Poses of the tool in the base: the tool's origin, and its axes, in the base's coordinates. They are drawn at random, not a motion.
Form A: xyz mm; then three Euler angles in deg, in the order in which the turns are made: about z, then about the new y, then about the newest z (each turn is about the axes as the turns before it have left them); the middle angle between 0 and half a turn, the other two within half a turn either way.
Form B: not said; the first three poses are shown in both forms.
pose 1, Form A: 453.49 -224.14 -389.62 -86.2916 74.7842 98.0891
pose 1, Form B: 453.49 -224.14 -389.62 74.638 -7.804 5.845
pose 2, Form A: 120.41 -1.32 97.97 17.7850 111.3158 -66.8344
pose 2, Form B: 120.41 -1.32 97.97 -112.997 21.499 -81.056
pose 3, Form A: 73.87 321.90 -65.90 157.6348 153.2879 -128.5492
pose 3, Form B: 73.87 321.90 -65.90 -158.518 -16.268 103.078
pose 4, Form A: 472.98 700.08 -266.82 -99.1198 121.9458 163.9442
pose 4, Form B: 472.98 700.08 -266.82 156.081 -54.632 -70.577
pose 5, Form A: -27.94 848.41 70.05 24.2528 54.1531 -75.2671
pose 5, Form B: -27.94 848.41 70.05 -53.239 11.896 -56.993
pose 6, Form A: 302.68 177.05 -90.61 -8.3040 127.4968 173.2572
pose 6, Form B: 302.68 177.05 -90.61 171.299 -51.990 2.688
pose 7, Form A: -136.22 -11.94 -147.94 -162.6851 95.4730 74.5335
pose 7, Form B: -136.22 -11.94 -147.94 95.677 15.394 -71.173
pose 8, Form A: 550.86 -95.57 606.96 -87.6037 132.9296 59.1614
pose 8, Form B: 550.86 -95.57 606.96 137.292 22.045 24.525
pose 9, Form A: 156.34 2.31 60.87 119.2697 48.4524 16.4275
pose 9, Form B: 156.34 2.31 60.87 17.699 45.878 143.237
